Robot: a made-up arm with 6 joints. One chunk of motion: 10 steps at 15 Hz.
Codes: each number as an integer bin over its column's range. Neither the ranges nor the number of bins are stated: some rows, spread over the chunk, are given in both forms.
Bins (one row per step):
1: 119 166 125 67 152 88
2: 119 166 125 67 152 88
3: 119 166 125 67 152 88
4: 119 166 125 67 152 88
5: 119 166 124 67 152 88
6: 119 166 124 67 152 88
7: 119 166 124 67 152 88
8: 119 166 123 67 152 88
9: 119 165 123 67 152 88
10: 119 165 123 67 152 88
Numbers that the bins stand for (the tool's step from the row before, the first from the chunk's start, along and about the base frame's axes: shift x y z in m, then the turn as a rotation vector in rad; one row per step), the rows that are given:
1: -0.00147 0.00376 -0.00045 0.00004 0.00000 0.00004
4: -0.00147 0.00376 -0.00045 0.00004 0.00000 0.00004
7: -0.00147 0.00376 -0.00063 0.00004 0.00000 0.00004
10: -0.00147 0.00353 -0.00081 0.00004 0.00000 0.00004
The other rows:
2: -0.00147 0.00376 -0.00045 0.00004 0.00000 0.00004
3: -0.00147 0.00376 -0.00045 0.00004 0.00000 0.00004
5: -0.00147 0.00376 -0.00063 0.00004 0.00000 0.00004
6: -0.00147 0.00376 -0.00063 0.00004 0.00000 0.00004
8: -0.00147 0.00376 -0.00081 0.00004 0.00000 0.00004
9: -0.00147 0.00353 -0.00081 0.00004 0.00000 0.00004

